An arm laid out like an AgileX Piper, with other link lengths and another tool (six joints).
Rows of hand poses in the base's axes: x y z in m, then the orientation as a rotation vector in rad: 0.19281, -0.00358, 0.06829, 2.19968, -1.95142, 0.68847; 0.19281, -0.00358, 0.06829, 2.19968, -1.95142, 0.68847; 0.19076, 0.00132, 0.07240, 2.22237, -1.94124, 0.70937; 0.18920, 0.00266, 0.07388, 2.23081, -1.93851, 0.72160; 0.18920, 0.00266, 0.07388, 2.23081, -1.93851, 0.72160; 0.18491, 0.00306, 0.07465, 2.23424, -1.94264, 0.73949; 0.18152, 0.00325, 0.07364, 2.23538, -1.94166, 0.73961; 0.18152, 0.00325, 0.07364, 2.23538, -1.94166, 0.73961; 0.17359, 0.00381, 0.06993, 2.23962, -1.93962, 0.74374; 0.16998, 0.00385, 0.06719, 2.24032, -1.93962, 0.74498; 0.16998, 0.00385, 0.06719, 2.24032, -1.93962, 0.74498; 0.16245, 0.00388, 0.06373, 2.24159, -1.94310, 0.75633; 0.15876, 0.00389, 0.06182, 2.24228, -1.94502, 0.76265; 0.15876, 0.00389, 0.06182, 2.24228, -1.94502, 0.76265; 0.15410, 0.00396, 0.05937, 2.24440, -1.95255, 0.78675; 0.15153, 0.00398, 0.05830, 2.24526, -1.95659, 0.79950
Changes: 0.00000, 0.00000, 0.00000, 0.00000, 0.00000, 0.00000; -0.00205, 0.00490, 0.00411, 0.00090, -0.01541, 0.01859; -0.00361, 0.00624, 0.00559, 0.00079, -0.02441, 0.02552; -0.00361, 0.00624, 0.00559, 0.00079, -0.02441, 0.02552; -0.00790, 0.00664, 0.00636, 0.00063, -0.03840, 0.02772; -0.01129, 0.00683, 0.00535, 0.00064, -0.03840, 0.02873; -0.01129, 0.00683, 0.00535, 0.00064, -0.03840, 0.02873; -0.01922, 0.00739, 0.00164, 0.00075, -0.04138, 0.03225; -0.02283, 0.00743, -0.00110, 0.00084, -0.04237, 0.03277; -0.02283, 0.00743, -0.00110, 0.00084, -0.04237, 0.03277; -0.03036, 0.00746, -0.00456, 0.00081, -0.05135, 0.03335; -0.03405, 0.00747, -0.00647, 0.00080, -0.05633, 0.03368; -0.03405, 0.00747, -0.00647, 0.00080, -0.05633, 0.03368; -0.03871, 0.00754, -0.00892, 0.00070, -0.07531, 0.03459; -0.04128, 0.00756, -0.00999, 0.00060, -0.08529, 0.03493
